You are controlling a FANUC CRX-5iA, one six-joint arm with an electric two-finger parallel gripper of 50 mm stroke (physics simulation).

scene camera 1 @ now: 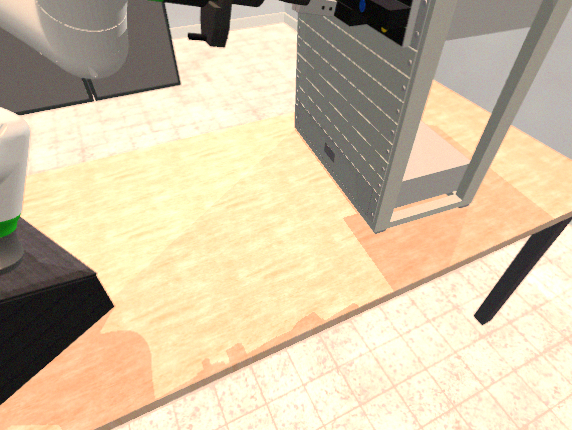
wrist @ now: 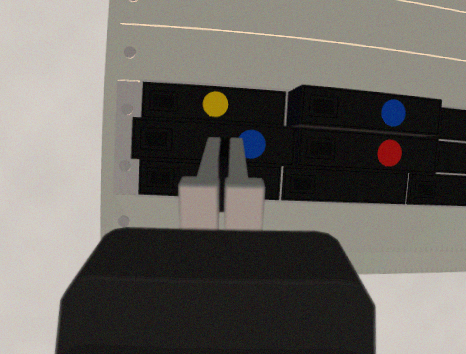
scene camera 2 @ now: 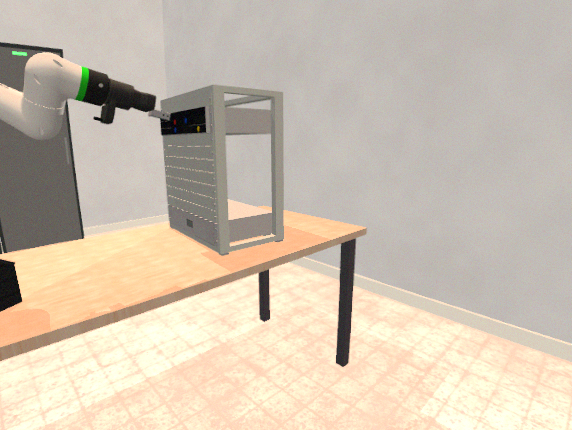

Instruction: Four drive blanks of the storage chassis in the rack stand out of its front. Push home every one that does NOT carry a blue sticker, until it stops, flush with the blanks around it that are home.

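Frame: origin at the arm's base, x ahead, y left, z up, level; metres.
Seen in the pictures: gripper, between the fingertips: (scene camera 1: 332, 8) (wrist: 224, 160) (scene camera 2: 169, 117).
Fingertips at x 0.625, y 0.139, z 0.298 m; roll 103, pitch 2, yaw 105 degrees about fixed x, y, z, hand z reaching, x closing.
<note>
A point is followed by its place in that frame.
My gripper (scene camera 1: 332, 9) @[x 0.625, y 0.139, z 0.298 m] (scene camera 2: 168, 117) @[x 0.625, y 0.139, z 0.298 m] (wrist: 224, 160) @[x 0.625, y 0.139, z 0.298 m] is shut and empty, in front of the black drive blanks. In the wrist view its tips overlap the middle-left blank with a blue sticker (wrist: 251, 144) @[x 0.687, y 0.173, z 0.290 m], which stands out. Whether they touch it I cannot tell. The blank with a red sticker (scene camera 2: 174, 122) @[x 0.668, y 0.270, z 0.289 m] (wrist: 389, 153) @[x 0.669, y 0.271, z 0.290 m] stands out to the right of it in the wrist view. Above that, the other blank with a blue sticker (wrist: 393, 113) @[x 0.669, y 0.272, z 0.262 m] stands out with its side face showing. The blank with a yellow sticker (scene camera 1: 384, 30) @[x 0.726, y 0.154, z 0.255 m] (scene camera 2: 198, 129) @[x 0.726, y 0.155, z 0.260 m] (wrist: 215, 104) @[x 0.725, y 0.156, z 0.262 m] looks about flush.
The grey rack (scene camera 1: 390, 190) @[x 0.772, y 0.075, z -0.046 m] (scene camera 2: 220, 200) @[x 0.768, y 0.074, z 0.018 m] stands on the wooden table (scene camera 1: 225, 260) @[x 0.401, y 0.062, z -0.184 m] (scene camera 2: 125, 270) @[x 0.442, y 0.096, z -0.184 m], with the chassis near its top. Grey cover panels fill the front below the chassis. A dark robot pedestal (scene camera 1: 45, 305) @[x 0.111, y -0.075, z -0.060 m] is at the left. Plain blanks surround the stickered ones.
</note>
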